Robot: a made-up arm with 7 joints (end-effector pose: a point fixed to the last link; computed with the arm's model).
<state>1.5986 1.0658 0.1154 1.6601 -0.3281 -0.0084 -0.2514</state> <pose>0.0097 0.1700 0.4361 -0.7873 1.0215 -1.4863</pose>
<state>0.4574 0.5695 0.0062 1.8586 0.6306 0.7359 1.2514</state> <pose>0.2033 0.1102 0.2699 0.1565 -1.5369 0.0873</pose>
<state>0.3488 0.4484 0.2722 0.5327 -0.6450 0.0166 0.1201</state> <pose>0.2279 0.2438 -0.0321 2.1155 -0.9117 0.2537</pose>
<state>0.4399 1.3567 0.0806 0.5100 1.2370 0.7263 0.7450</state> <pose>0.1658 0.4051 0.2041 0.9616 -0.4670 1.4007</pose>
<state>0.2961 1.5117 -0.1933 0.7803 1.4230 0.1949 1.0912</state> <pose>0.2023 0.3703 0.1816 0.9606 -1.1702 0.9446</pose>
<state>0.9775 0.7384 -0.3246 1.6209 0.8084 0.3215 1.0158</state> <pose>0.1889 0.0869 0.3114 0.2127 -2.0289 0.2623</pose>
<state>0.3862 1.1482 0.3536 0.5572 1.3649 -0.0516 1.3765</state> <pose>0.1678 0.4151 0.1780 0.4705 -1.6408 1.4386</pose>
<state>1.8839 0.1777 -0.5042 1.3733 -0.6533 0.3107 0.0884</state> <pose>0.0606 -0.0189 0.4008 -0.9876 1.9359 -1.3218</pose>
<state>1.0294 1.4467 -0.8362 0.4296 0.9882 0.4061 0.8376</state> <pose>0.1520 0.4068 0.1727 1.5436 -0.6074 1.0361</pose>
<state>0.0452 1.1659 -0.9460 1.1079 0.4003 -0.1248 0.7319</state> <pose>0.1193 0.2008 -0.0874 1.0887 -0.9730 -0.5996</pose>
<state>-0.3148 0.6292 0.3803 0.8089 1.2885 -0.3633 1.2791</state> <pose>0.1482 0.3277 -0.0450 0.6827 -1.1262 1.3383</pose>
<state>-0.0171 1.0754 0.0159 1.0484 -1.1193 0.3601 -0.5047</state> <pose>0.2139 0.3218 0.0196 -2.0697 1.1482 0.5723</pose>
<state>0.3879 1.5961 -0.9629 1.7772 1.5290 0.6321 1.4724</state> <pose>0.1832 0.1606 0.0405 0.0099 -0.3730 -0.1562</pose>
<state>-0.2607 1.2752 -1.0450 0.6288 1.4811 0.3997 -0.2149</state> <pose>0.0245 0.3184 -0.1004 2.3905 0.4468 -0.0122</pose>
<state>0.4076 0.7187 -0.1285 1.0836 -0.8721 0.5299 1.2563</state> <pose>0.2735 0.2103 0.0957 1.7474 -0.7316 -0.5927</pose>
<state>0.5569 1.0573 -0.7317 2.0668 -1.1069 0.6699 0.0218</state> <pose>0.1861 0.0373 0.1162 -1.6858 1.8120 -0.0661</pose>
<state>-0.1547 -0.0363 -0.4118 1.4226 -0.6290 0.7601 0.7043</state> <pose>0.1885 -0.0256 0.0207 1.1434 -0.9004 -0.3859</pose>
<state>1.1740 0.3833 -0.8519 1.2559 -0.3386 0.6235 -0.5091</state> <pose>0.2380 -0.0291 0.1878 -1.9946 1.8807 -1.0978</pose>
